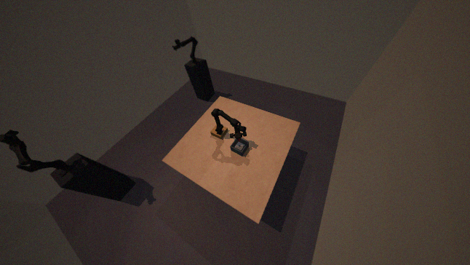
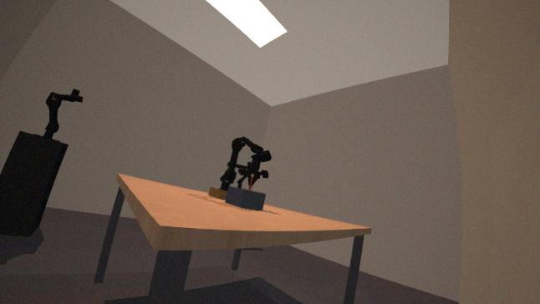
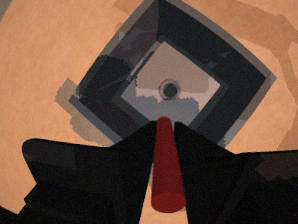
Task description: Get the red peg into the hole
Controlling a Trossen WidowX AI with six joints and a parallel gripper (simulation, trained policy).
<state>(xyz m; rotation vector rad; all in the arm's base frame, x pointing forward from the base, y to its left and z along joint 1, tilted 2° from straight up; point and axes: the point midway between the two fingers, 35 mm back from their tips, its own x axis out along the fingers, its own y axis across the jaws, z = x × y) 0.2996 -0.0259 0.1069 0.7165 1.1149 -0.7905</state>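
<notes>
The red peg lies 20 mm above my gripper tip, 10 mm to the left of it and 10 mm behind it. Also, from my gripper tip: dark box 100 mm below, 30 mm to the right, 10 mm ahead; grey plate 80 mm below, 30 mm to the right, 10 mm ahead.
</notes>
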